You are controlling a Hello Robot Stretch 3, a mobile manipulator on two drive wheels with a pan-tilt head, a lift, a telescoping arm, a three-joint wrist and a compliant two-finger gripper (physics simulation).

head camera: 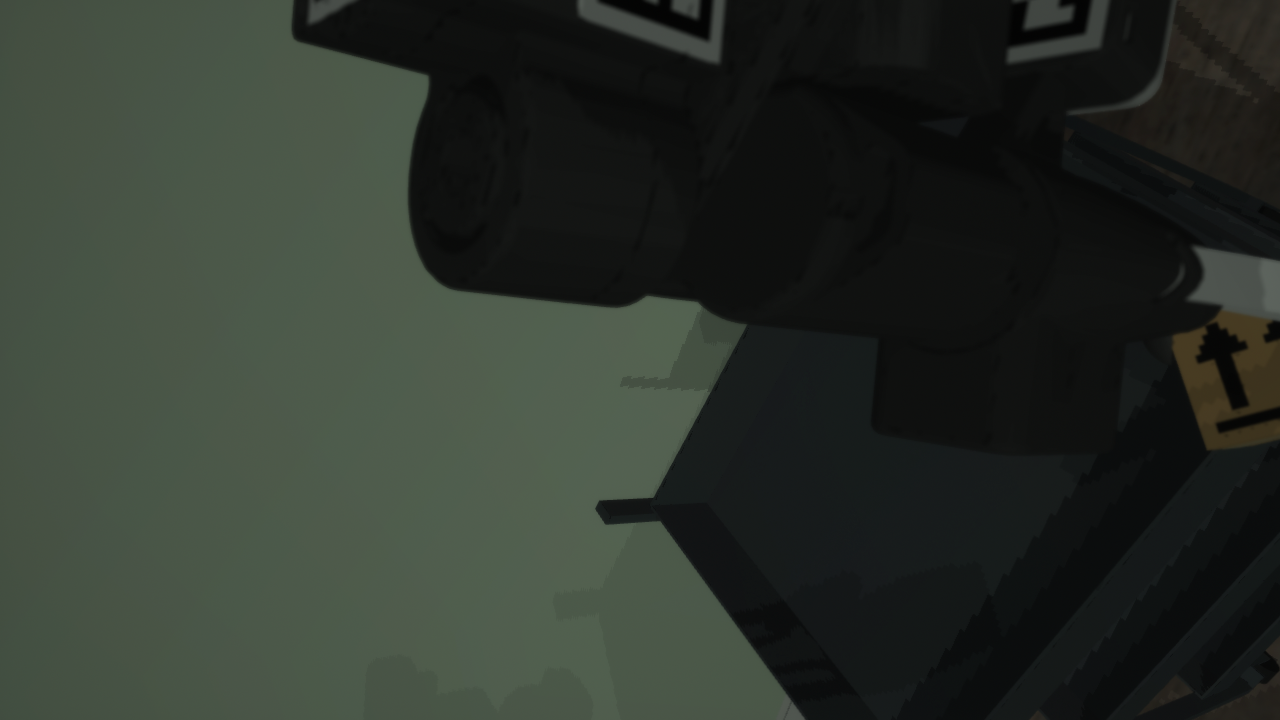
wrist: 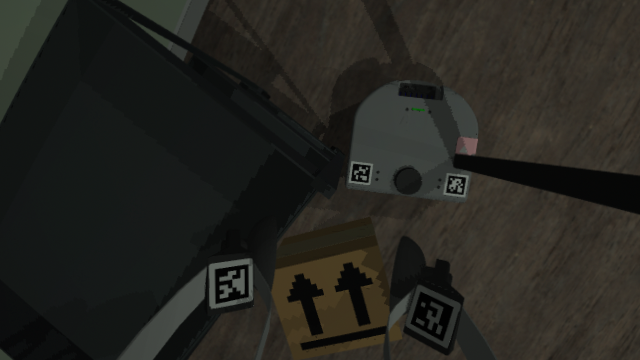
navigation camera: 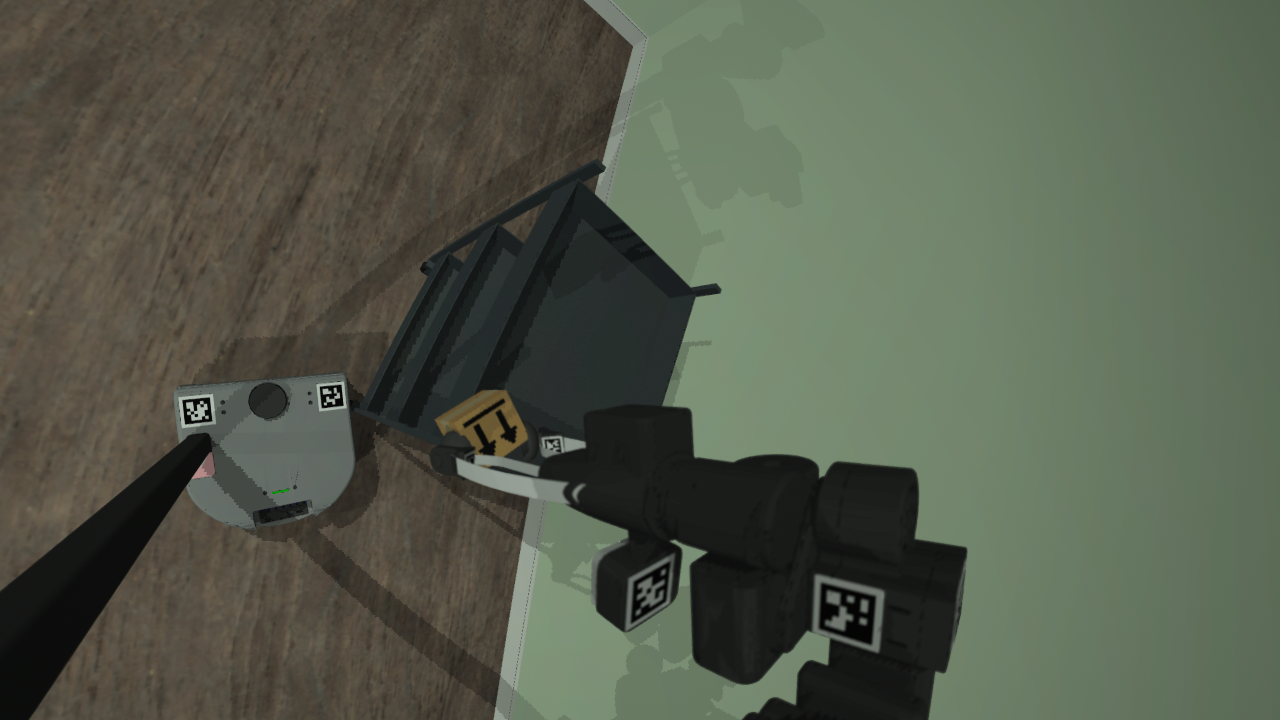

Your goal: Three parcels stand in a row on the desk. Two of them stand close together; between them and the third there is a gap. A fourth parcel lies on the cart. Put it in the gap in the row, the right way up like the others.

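Seen in the pictures: gripper, between the fingertips: (wrist: pixel 335 251) (navigation camera: pixel 483 444); robot's base, origin of its link: (wrist: pixel 399 173) (navigation camera: pixel 268 398).
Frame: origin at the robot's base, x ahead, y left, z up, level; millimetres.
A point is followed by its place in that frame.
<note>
The fourth parcel (head camera: pixel 1239 385) @(x 4, y -178, z 895 mm) (navigation camera: pixel 492 425) @(x 0, y -171, z 894 mm) (wrist: pixel 330 300) @(x -7, y -173, z 895 mm) is a tan box with two black arrows and a bar on its face. My gripper (navigation camera: pixel 492 445) @(x -21, y -174, z 865 mm) (wrist: pixel 335 251) @(x -21, y -174, z 865 mm) is shut on it, one finger at each side. In the wrist view the arrows point to the top of the view, and wooden floor shows behind most of the parcel. It is held near the side edge of the dark cart (head camera: pixel 725 555) @(x 188, y -639, z 689 mm) (navigation camera: pixel 640 246) @(x 235, y -562, z 716 mm) (wrist: pixel 125 175) @(x -9, y -454, z 663 mm). In the head view the wrist hides the fingers and part of the parcel. The desk and the three row parcels do not show.
My grey base (navigation camera: pixel 268 456) @(x -112, y 13, z 160 mm) (wrist: pixel 415 130) @(x -134, y 0, z 159 mm) with the black mast (navigation camera: pixel 98 555) @(x -51, y 117, z 844 mm) (wrist: pixel 550 182) @(x -61, y 116, z 581 mm) stands on the wooden floor beside the cart's lower corner. A green wall (head camera: pixel 223 358) @(x 52, y -888, z 1051 mm) (navigation camera: pixel 1029 268) @(x 152, y -923, z 1300 mm) runs along the cart's other side. The cart has lower shelves and projecting handle ends.
</note>
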